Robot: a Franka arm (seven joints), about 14 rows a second.
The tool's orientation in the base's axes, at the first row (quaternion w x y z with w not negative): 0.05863 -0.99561 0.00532 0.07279
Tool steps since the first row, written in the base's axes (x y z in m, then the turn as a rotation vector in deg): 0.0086 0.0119 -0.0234 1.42 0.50 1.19; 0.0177 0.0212 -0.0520 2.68 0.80 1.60; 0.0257 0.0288 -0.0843 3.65 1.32 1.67; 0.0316 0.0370 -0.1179 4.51 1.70 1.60
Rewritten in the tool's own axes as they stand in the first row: 0.0119 -0.0093 0.0231 1.23 -0.66 -1.32; 0.0250 -0.0154 0.0510 2.42 -1.03 -1.86; 0.0376 -0.0193 0.0825 3.37 -1.57 -2.01; 0.0483 -0.0237 0.1156 4.23 -1.96 -2.02
